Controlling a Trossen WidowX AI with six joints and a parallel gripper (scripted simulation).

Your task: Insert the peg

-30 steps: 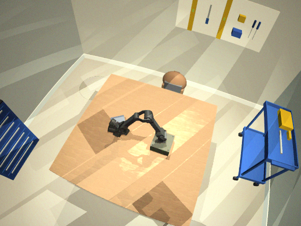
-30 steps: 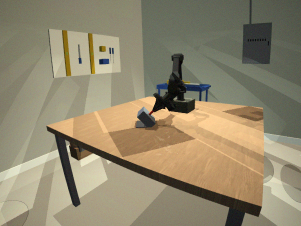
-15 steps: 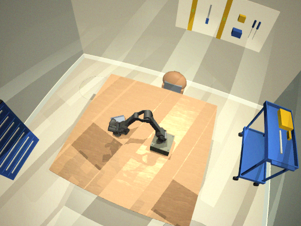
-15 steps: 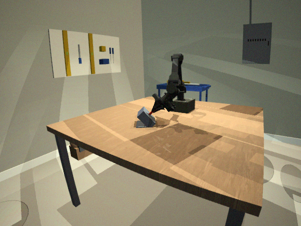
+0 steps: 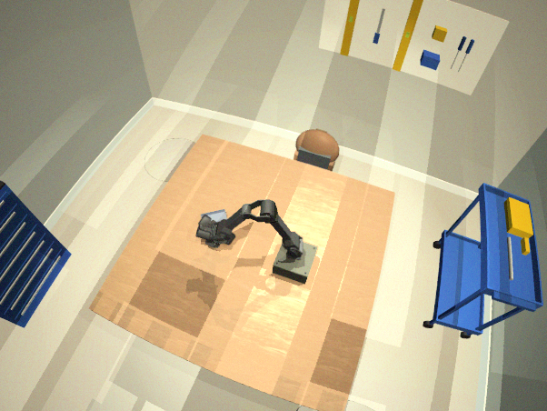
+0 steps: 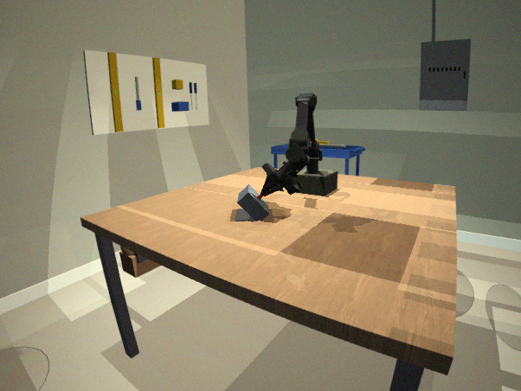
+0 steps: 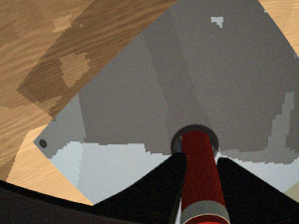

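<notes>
Right now the round red peg is 1 cm to the left of my gripper tip, 1 cm behind it and 1 cm above it. Round my gripper tip: sloped panel (3 cm to the right, 3 cm below, 2 cm ahead).
</notes>
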